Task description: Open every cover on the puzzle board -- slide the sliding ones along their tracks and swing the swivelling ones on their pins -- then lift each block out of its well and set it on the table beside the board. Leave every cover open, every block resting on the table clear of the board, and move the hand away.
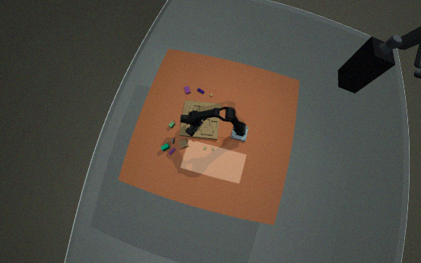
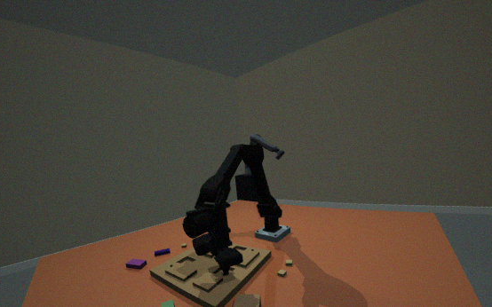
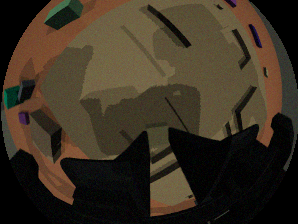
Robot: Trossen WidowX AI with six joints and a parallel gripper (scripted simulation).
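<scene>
Right now my gripper tip is 6 cm to the left of the tan puzzle board. The rest, counted from my gripper tip: dark purple block (32 cm to the right, 6 cm ahead, 1 cm below).
</scene>
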